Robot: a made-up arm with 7 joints. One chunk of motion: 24 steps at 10 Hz.
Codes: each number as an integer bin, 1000 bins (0 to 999) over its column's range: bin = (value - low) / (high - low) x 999, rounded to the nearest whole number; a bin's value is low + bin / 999 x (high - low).
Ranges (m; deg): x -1.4..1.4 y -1.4..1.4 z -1.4..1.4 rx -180..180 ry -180..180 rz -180..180
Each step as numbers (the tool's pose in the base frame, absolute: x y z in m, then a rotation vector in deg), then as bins.
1 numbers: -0.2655 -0.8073 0.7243 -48.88 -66.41 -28.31
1 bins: 405 211 758 364 315 421
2 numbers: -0.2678 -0.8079 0.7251 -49.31 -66.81 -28.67
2 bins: 404 211 758 363 314 420
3 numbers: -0.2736 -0.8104 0.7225 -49.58 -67.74 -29.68
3 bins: 402 210 757 362 312 417
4 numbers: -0.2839 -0.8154 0.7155 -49.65 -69.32 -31.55
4 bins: 398 209 755 362 307 412
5 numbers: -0.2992 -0.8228 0.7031 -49.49 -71.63 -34.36
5 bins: 393 206 750 362 301 404
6 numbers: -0.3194 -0.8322 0.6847 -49.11 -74.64 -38.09
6 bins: 386 203 744 363 292 394
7 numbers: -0.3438 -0.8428 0.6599 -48.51 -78.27 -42.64
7 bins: 377 199 735 365 282 381
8 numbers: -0.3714 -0.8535 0.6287 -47.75 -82.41 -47.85
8 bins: 367 195 724 367 271 367
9 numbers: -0.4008 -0.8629 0.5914 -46.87 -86.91 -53.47
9 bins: 357 192 711 369 258 351
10 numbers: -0.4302 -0.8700 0.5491 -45.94 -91.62 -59.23
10 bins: 346 189 695 372 245 335
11 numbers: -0.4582 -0.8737 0.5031 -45.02 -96.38 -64.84
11 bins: 336 188 679 375 232 320
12 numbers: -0.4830 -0.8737 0.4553 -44.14 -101.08 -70.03
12 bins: 327 188 662 377 219 305
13 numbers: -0.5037 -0.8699 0.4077 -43.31 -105.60 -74.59
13 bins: 320 189 645 379 206 293
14 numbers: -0.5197 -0.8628 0.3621 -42.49 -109.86 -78.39
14 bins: 314 192 629 382 195 282
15 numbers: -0.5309 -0.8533 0.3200 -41.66 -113.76 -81.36
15 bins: 310 195 614 384 184 274
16 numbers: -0.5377 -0.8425 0.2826 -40.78 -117.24 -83.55
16 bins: 308 199 600 386 174 268
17 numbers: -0.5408 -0.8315 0.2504 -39.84 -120.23 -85.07
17 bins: 307 203 589 389 166 263
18 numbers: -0.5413 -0.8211 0.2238 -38.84 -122.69 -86.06
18 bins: 306 207 579 392 159 261
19 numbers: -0.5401 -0.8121 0.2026 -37.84 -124.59 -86.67
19 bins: 307 210 572 394 154 259
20 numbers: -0.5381 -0.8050 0.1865 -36.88 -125.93 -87.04
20 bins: 308 212 566 397 150 258
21 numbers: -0.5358 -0.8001 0.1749 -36.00 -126.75 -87.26
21 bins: 308 214 562 400 148 257
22 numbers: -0.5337 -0.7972 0.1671 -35.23 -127.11 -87.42
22 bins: 309 215 559 402 147 257
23 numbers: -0.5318 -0.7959 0.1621 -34.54 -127.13 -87.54
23 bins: 310 216 557 404 147 257
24 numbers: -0.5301 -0.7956 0.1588 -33.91 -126.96 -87.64
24 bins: 310 216 556 405 147 256
